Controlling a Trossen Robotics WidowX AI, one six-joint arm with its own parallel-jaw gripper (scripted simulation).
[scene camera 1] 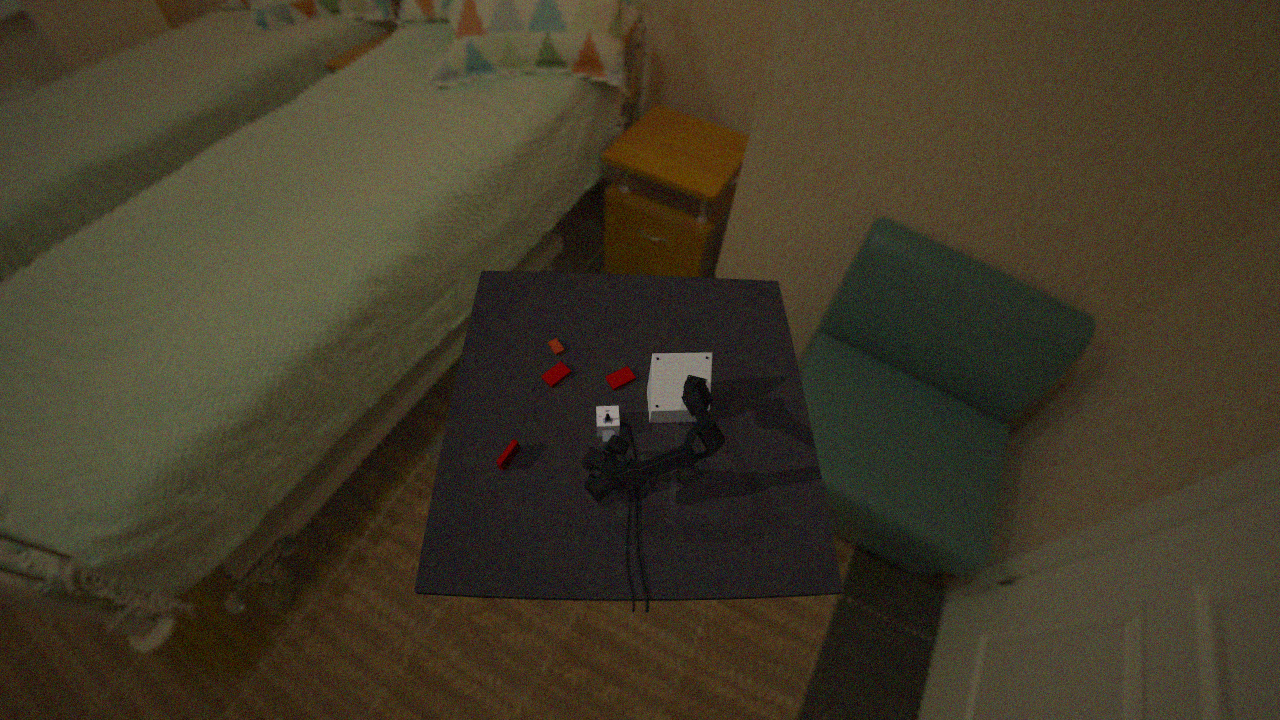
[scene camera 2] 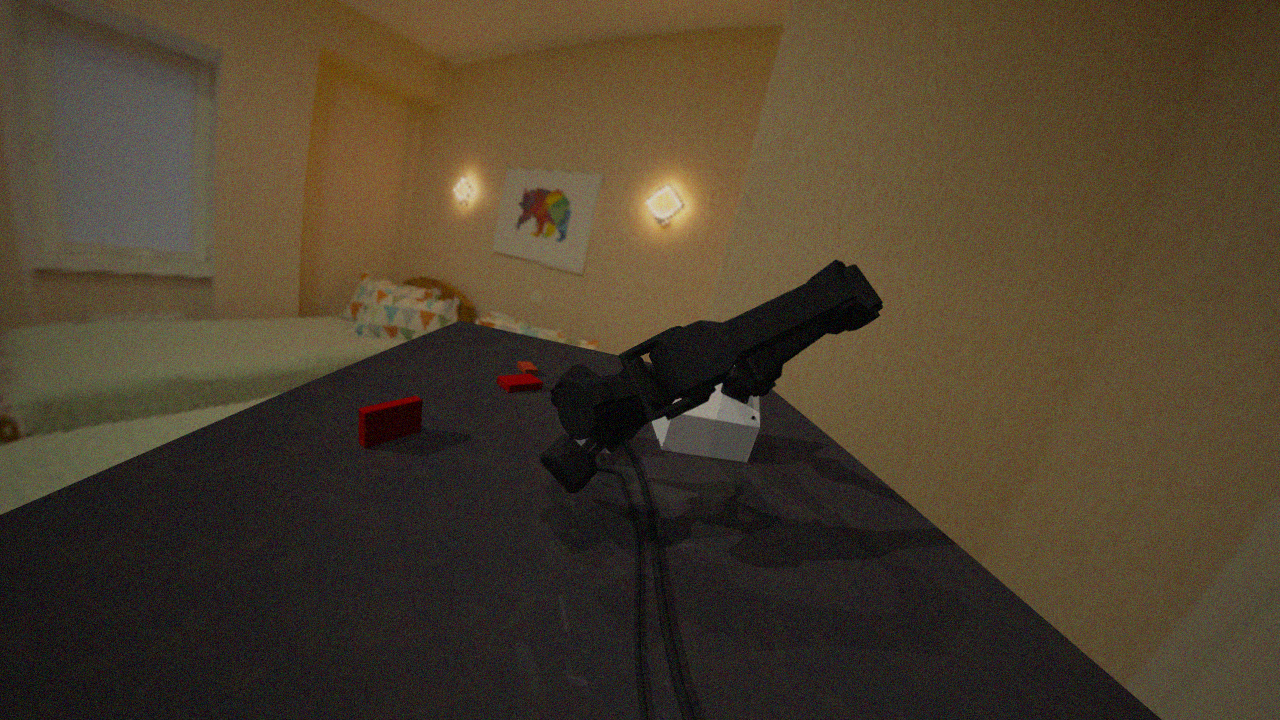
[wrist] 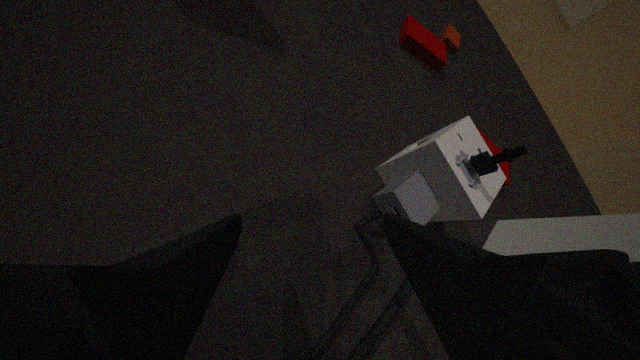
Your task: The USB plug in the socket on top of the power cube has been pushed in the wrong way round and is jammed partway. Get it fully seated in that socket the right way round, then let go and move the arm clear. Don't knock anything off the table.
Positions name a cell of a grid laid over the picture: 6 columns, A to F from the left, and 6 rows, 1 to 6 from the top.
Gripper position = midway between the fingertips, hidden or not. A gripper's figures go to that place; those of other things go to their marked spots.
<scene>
My gripper (scene camera 1: C4) is 164 cm from the lens. A power cube (scene camera 1: C4): 170 cm from the lens.
</scene>
